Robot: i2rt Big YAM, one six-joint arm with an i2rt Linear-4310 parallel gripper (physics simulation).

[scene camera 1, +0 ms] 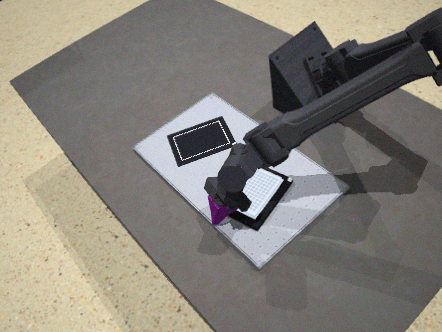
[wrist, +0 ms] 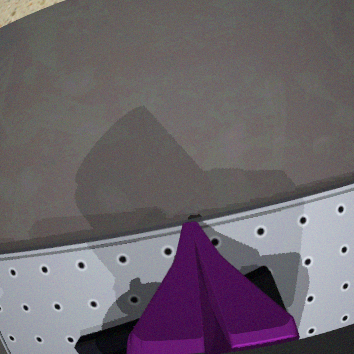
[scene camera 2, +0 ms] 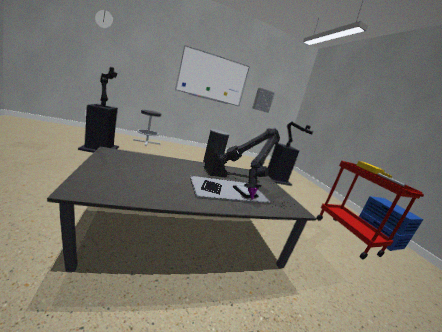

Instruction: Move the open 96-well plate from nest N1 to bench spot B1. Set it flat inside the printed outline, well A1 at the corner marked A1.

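Frame: origin at the arm's base, x ahead, y left, z up, level; metres.
Where they show: gripper, fingertip midpoint: (scene camera 1: pixel 215 224) (wrist: pixel 189 230) (scene camera 2: pixel 252 199); arm's base, link origin: (scene camera 1: pixel 321 74) (scene camera 2: pixel 219 161).
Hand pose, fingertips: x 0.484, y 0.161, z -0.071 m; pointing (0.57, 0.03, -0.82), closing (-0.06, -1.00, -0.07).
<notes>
Each offset is from my fingertips to the centre of the thing. "spot": to the spot under its first point. Level surfaces: height alone.
The white 96-well plate @(0.124 m back, 0.009 m right, 0.011 m up) (scene camera 1: pixel 265 189) lies in the black nest N1 (scene camera 1: pixel 286 189) (wrist: pixel 266 281), its near-left part hidden under the wrist in scene camera 1. The plate does not show in the wrist view. My gripper (scene camera 1: pixel 215 223) (scene camera 2: pixel 252 197) (wrist: pixel 189 230) is shut, its purple fingers together with nothing between them, pointing down past the nest's outer side near the board's edge. Bench spot B1 @(spot: 0.122 m back, 0.245 m right, 0.007 m down) (scene camera 1: pixel 202 142) (scene camera 2: pixel 211 187) is a black rectangle with a white printed outline, and no plate is on it. The A1 lettering is too small to read.
The pale perforated board (scene camera 1: pixel 187 179) (wrist: pixel 45 291) carries nest and spot on the dark table @(0.021 m down) (scene camera 1: pixel 100 75) (scene camera 2: pixel 135 175). A dark upright block (scene camera 1: pixel 295 70) (scene camera 2: pixel 217 150) stands behind the board. A red cart (scene camera 2: pixel 350 230) stands right of the table.
</notes>
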